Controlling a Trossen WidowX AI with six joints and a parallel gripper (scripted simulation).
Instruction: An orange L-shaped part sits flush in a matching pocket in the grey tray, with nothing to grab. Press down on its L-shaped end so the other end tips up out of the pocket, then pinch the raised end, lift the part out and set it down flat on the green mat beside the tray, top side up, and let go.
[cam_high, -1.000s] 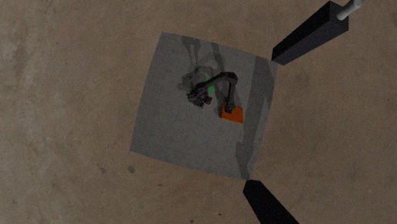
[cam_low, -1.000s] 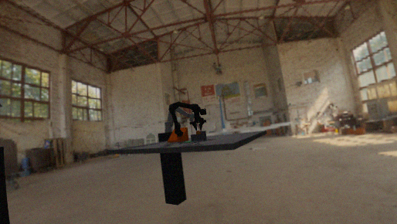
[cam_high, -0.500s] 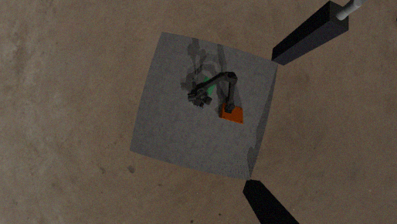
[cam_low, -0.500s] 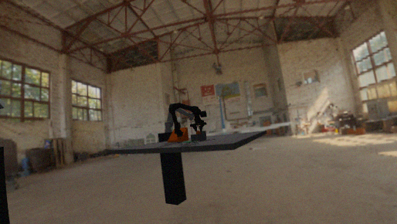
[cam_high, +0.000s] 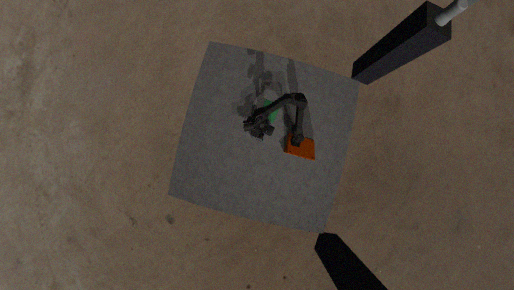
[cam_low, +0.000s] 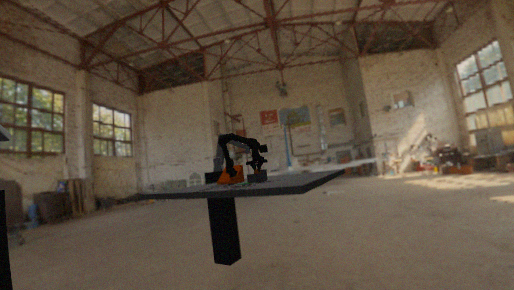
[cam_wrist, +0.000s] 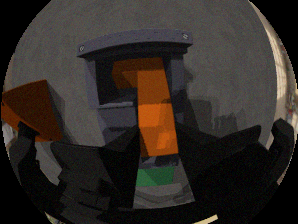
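My gripper tip is now 140 mm to the left of the green mat, 80 mm above it and 40 mm past it. The rest, counted from my gripper tip: orange L-shaped part 30 mm to the left, 30 mm below, 10 mm behind.
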